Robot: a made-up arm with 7 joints. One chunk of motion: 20 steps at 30 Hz.
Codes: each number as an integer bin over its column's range. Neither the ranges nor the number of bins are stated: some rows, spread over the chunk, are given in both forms.
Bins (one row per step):
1: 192 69 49 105 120 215 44
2: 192 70 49 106 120 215 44
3: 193 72 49 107 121 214 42
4: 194 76 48 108 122 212 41
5: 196 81 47 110 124 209 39
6: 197 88 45 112 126 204 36
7: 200 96 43 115 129 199 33
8: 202 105 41 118 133 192 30
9: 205 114 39 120 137 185 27
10: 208 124 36 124 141 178 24
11: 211 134 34 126 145 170 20
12: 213 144 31 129 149 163 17
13: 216 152 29 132 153 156 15
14: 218 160 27 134 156 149 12
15: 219 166 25 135 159 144 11
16: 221 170 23 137 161 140 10
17: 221 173 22 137 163 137 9
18: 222 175 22 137 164 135 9
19: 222 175 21 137 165 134 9
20: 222 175 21 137 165 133 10
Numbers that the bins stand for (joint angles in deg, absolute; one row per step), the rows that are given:
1: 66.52 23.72 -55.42 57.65 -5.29 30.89 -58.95
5: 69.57 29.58 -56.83 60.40 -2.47 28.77 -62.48
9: 76.44 45.70 -62.48 65.89 6.71 20.30 -70.95
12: 82.55 60.36 -68.13 70.83 15.18 12.53 -78.01
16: 88.65 73.07 -73.77 75.22 23.65 4.41 -82.95
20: 89.42 75.51 -75.18 75.22 26.47 1.94 -82.95
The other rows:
2: 66.52 24.20 -55.42 58.20 -5.29 30.89 -58.95
3: 67.28 25.18 -55.42 58.75 -4.59 30.54 -60.36
4: 68.05 27.14 -56.12 59.30 -3.88 29.83 -61.07
6: 70.34 33.00 -58.24 61.49 -1.06 27.01 -64.60
7: 72.63 36.91 -59.65 63.14 1.06 25.24 -66.71
8: 74.15 41.31 -61.07 64.79 3.88 22.77 -68.83
10: 78.73 50.59 -64.60 68.08 9.53 17.83 -73.07
11: 81.02 55.48 -66.01 69.18 12.35 15.00 -75.89
13: 84.84 64.27 -69.54 72.48 18.00 10.06 -79.42
14: 86.36 68.18 -70.95 73.57 20.12 7.59 -81.54
15: 87.13 71.11 -72.36 74.12 22.24 5.82 -82.24
17: 88.65 74.53 -74.48 75.22 25.06 3.35 -83.66
18: 89.42 75.51 -74.48 75.22 25.77 2.65 -83.66
19: 89.42 75.51 -75.18 75.22 26.47 2.29 -83.66

